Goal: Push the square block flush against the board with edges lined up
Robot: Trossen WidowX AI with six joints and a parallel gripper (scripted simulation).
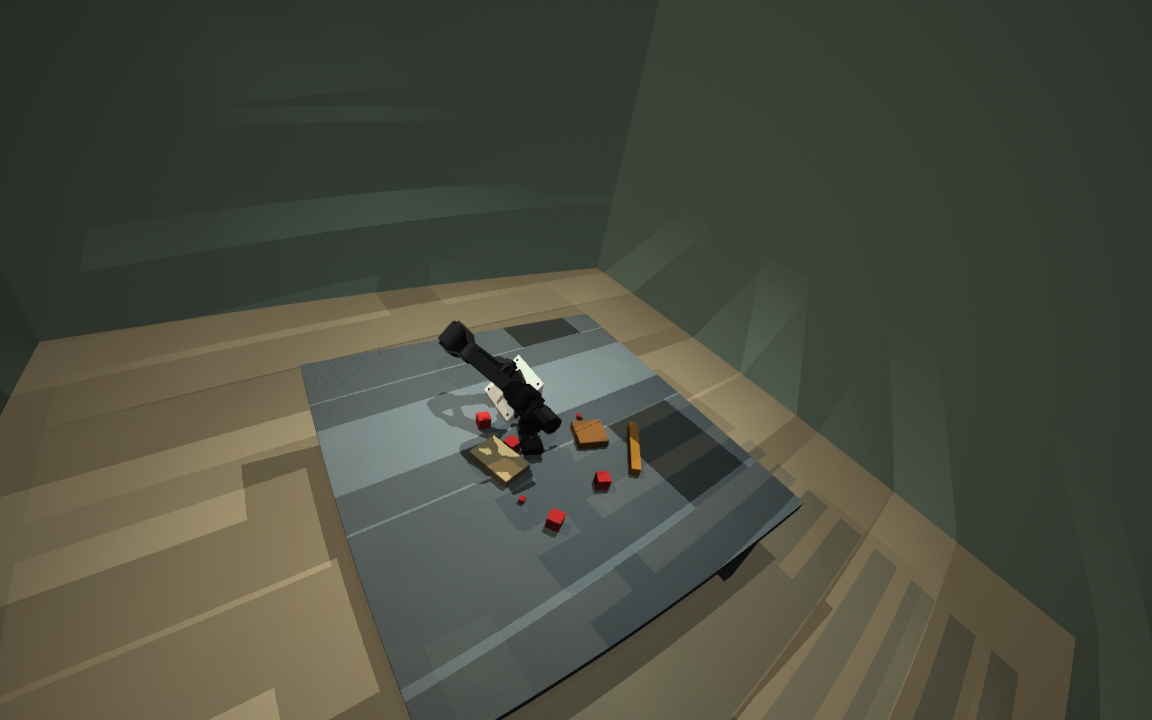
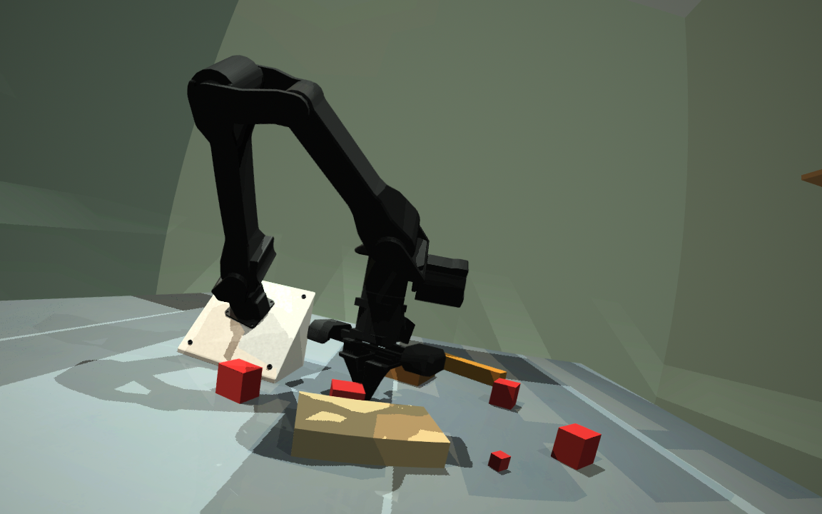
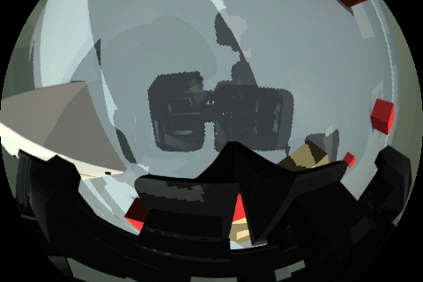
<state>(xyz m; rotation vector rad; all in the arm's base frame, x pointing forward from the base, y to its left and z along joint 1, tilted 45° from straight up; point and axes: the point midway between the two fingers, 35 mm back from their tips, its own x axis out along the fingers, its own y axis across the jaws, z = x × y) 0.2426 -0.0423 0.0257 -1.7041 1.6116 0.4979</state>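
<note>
Now: gripper tip 23 cm to the right of the square block and 1 cm below it. Round my gripper tip: tan board 4 cm ahead, 10 cm to the right, 1 cm above; orange bar 10 cm ahead, 35 cm to the left, 1 cm above.
</note>
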